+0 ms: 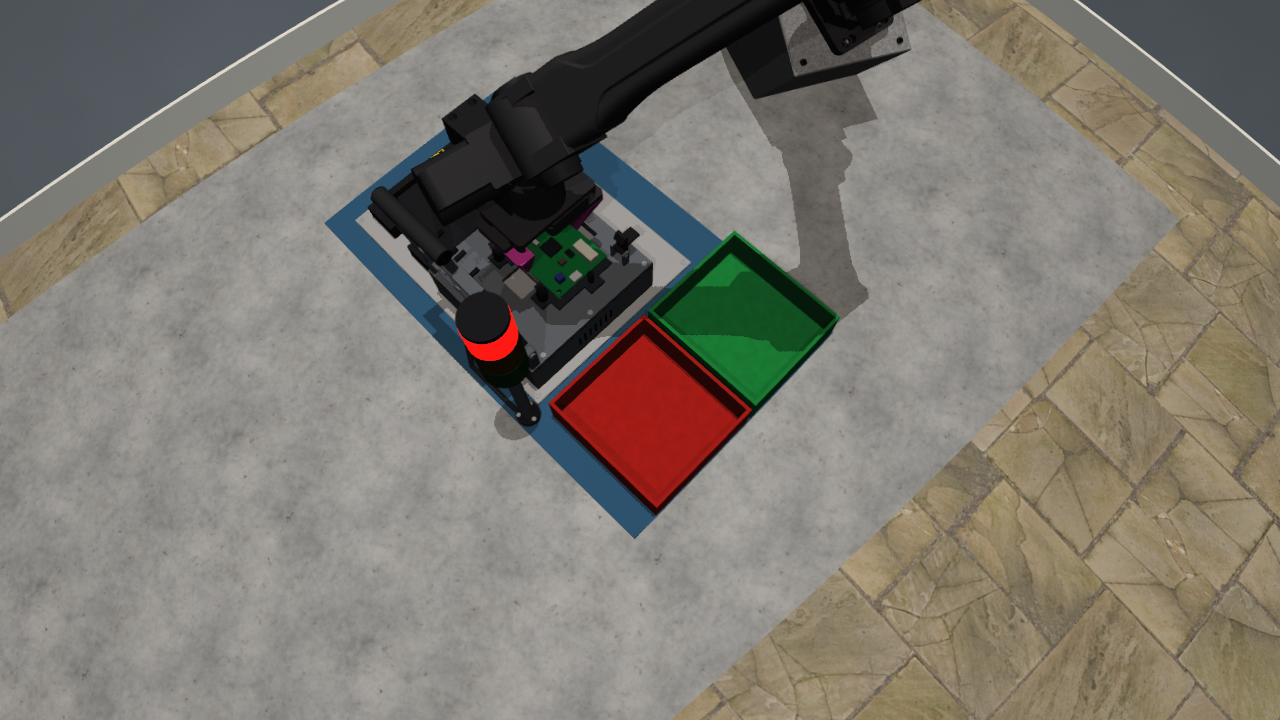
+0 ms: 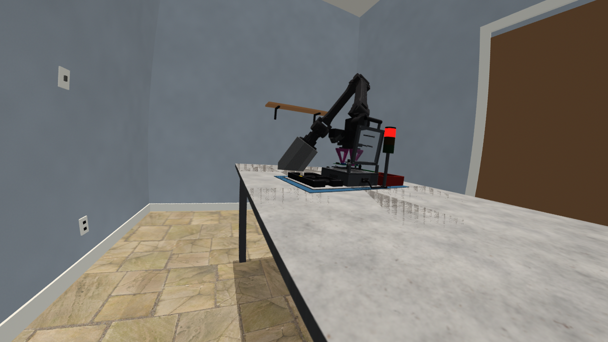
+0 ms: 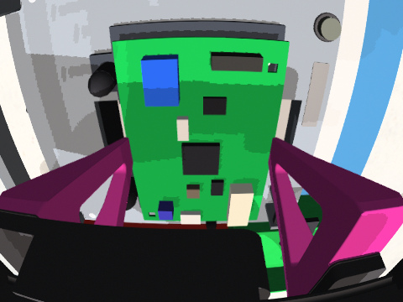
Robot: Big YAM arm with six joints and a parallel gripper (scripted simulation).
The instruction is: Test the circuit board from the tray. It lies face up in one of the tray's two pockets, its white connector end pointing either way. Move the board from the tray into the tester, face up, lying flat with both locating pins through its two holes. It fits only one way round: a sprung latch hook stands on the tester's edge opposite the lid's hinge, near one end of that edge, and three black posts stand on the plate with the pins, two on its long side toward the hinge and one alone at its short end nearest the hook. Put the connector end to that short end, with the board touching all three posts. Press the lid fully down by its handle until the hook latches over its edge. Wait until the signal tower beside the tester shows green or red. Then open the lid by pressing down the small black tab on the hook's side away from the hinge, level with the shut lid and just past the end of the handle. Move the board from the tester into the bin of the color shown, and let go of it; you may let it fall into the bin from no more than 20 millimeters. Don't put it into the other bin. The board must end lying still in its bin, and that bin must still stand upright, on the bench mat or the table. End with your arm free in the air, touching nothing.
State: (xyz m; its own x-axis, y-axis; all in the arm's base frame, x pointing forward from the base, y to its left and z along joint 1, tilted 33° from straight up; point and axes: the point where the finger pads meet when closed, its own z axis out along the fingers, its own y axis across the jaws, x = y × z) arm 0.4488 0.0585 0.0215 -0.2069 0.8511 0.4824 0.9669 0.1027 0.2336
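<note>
The green circuit board is right at my hand. From my hand the other things lie so: clear lid: 11 cm ahead, 2 cm to the left, 10 cm above; tester plate: 1 cm ahead, 1 cm to the left, 2 cm below; latch hook: 7 cm behind, 4 cm to the left.
</note>
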